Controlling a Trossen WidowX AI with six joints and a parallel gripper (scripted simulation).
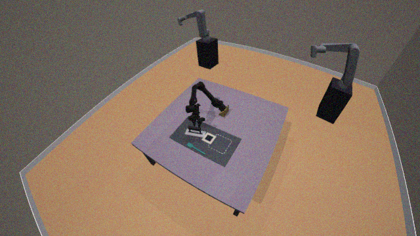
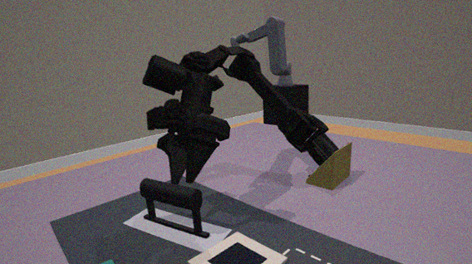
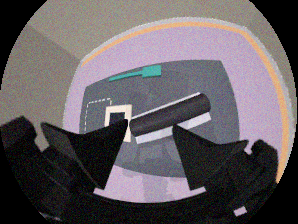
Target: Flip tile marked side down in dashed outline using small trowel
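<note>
My gripper tip is now 11 cm above the dark mat, 10 cm to the right of it and 2 cm short of it. Round my gripper tip: teal trowel (16 cm ahead, 9 cm to the left, 9 cm below); then tile (13 cm to the left, 9 cm below, 1 cm behind).
</note>
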